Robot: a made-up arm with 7 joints. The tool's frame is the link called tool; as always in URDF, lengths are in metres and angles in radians. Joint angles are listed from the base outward. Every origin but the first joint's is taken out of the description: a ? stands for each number. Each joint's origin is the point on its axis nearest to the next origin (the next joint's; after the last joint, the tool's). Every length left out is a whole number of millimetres.
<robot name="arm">
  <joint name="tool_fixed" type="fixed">
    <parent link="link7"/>
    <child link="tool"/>
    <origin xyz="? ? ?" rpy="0 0 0"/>
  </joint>
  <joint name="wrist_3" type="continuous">
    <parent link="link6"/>
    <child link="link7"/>
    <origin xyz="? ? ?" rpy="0 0 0"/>
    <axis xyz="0 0 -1"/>
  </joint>
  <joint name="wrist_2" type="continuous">
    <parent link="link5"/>
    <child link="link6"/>
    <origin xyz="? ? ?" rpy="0 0 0"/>
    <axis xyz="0 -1 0"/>
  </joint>
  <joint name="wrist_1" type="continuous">
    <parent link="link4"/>
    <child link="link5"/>
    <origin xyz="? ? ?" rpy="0 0 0"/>
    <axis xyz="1 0 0"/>
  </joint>
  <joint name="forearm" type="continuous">
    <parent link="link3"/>
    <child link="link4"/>
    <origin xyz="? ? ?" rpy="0 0 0"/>
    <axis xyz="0 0 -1"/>
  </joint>
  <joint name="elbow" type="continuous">
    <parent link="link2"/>
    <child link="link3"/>
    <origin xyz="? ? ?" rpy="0 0 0"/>
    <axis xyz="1 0 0"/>
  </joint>
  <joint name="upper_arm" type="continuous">
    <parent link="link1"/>
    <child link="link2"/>
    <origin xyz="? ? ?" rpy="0 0 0"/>
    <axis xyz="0 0 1"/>
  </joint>
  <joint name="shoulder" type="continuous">
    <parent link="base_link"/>
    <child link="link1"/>
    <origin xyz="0 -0.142 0.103" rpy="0 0 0"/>
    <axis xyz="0 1 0"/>
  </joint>
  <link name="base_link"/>
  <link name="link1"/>
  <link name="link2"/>
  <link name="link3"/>
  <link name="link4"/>
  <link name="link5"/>
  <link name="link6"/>
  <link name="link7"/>
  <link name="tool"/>
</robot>
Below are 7 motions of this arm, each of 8 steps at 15 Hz.
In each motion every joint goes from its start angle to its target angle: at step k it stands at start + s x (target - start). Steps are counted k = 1, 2, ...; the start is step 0. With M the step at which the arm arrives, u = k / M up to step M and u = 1 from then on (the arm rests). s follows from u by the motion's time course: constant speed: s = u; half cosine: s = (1 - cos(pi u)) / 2; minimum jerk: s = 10 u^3 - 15 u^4 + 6 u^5.
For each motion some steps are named. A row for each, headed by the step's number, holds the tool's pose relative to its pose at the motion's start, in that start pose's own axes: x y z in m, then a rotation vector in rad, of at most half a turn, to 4 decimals.
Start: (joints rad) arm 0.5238 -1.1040 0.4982 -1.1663 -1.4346 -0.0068 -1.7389
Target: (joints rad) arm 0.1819 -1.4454 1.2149 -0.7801 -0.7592 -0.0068 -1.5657
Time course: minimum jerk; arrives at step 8
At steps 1, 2, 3, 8:
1: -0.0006 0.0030 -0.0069 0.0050 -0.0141 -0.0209
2: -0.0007 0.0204 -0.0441 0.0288 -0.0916 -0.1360
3: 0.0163 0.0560 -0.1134 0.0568 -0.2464 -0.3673
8: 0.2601 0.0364 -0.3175 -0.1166 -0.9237 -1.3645

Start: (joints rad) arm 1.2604 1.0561 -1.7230 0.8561 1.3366 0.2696 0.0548
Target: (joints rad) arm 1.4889 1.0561 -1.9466 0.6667 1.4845 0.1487 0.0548
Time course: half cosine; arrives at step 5
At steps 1, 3, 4, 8:
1: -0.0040 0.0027 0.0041 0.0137 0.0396 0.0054
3: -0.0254 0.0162 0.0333 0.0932 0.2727 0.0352
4: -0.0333 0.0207 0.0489 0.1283 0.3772 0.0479
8: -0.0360 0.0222 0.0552 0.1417 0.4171 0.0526

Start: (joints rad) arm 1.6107 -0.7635 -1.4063 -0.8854 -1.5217 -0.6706 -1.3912
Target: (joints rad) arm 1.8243 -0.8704 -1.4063 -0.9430 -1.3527 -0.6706 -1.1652
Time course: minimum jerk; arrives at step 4
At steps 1, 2, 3, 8:
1: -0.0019 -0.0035 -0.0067 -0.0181 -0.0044 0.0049
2: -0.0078 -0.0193 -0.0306 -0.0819 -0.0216 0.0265
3: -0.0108 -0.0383 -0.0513 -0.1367 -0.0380 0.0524
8: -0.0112 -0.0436 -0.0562 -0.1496 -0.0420 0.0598

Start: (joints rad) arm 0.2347 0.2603 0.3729 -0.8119 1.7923 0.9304 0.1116
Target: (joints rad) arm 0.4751 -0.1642 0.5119 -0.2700 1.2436 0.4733 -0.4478
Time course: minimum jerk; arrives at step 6
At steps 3, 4, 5, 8:
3: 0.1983 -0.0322 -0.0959 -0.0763 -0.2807 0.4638
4: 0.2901 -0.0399 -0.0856 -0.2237 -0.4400 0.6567
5: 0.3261 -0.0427 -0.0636 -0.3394 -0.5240 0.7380
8: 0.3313 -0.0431 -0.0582 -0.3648 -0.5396 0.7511

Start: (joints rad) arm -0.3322 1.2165 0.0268 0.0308 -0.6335 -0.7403 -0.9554
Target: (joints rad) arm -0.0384 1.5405 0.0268 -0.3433 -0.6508 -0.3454 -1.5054
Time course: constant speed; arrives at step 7
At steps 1, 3, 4, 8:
1: 0.0246 -0.0628 0.0076 -0.1029 -0.0311 0.1701
3: 0.1005 -0.1661 0.0412 -0.3141 -0.0944 0.5104
4: 0.1480 -0.2028 0.0664 -0.4242 -0.1265 0.6787
8: 0.3002 -0.2415 0.1677 -0.7840 -0.2230 1.1634

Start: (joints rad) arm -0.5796 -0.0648 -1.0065 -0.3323 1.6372 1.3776 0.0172
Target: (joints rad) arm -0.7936 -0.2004 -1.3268 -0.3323 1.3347 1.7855 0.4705
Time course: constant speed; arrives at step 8
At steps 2, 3, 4, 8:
2: 0.0894 -0.0032 -0.0221 -0.0335 -0.1685 0.0283
3: 0.1338 0.0006 -0.0292 -0.0411 -0.2525 0.0431
4: 0.1775 0.0080 -0.0339 -0.0427 -0.3355 0.0588
8: 0.3366 0.0721 -0.0301 0.0061 -0.6447 0.1344

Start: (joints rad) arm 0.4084 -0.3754 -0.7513 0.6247 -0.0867 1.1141 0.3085
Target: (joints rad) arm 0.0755 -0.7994 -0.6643 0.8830 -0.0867 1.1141 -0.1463
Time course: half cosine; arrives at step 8
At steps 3, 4, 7, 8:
3: -0.0356 0.0186 0.0984 -0.2030 0.0321 -0.0023
4: -0.0567 0.0435 0.1634 -0.3236 0.0721 -0.0062
7: -0.0927 0.1465 0.3237 -0.5871 0.2301 -0.0253
8: -0.0942 0.1575 0.3367 -0.6065 0.2468 -0.0276

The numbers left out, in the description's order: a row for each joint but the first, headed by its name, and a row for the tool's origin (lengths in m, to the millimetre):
tool: -0.186 -0.108 0
wrist_3: -0.006 0 -0.236
wrist_2: 0 -0.307 0.107
wrist_1: 0.059 0.1 0
forearm: 0 0.056 -0.202
elbow: -0.442 0.039 0
upper_arm: 0.077 0 -0.167

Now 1 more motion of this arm.
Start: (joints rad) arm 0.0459 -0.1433 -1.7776 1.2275 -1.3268 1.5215 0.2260
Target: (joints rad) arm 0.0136 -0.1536 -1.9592 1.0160 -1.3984 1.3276 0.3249
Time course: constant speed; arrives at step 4
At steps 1, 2, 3, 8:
1: 0.0145 -0.0015 0.0143 -0.0286 -0.0123 0.0110
2: 0.0285 -0.0024 0.0294 -0.0586 -0.0251 0.0229
3: 0.0417 -0.0028 0.0451 -0.0900 -0.0387 0.0355
8: 0.0543 -0.0024 0.0615 -0.1229 -0.0530 0.0486

